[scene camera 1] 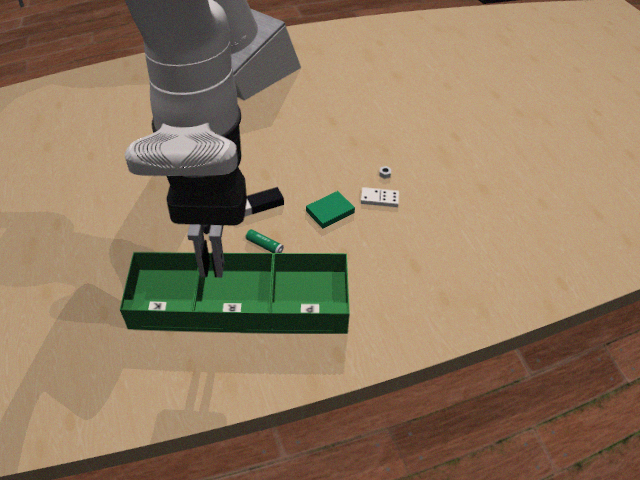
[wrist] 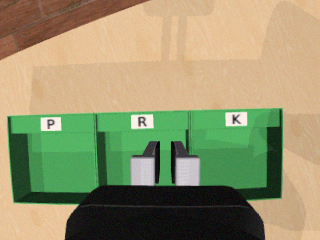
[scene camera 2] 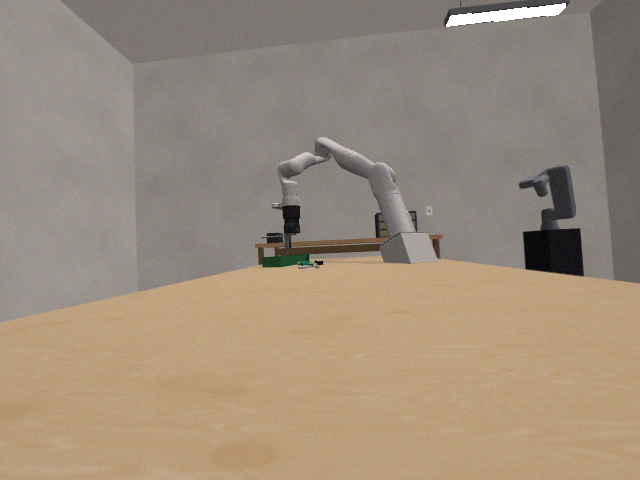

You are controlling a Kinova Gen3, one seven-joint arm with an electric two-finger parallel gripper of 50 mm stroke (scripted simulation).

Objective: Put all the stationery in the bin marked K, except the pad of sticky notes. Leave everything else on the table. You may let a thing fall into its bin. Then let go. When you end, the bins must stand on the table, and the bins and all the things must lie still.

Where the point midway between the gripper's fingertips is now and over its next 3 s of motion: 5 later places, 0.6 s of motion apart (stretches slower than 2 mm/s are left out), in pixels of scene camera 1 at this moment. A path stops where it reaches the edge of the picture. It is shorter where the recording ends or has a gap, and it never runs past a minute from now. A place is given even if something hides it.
My gripper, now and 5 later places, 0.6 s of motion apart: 212, 269; 228, 281; 232, 297; 233, 289; 232, 272; 257, 270
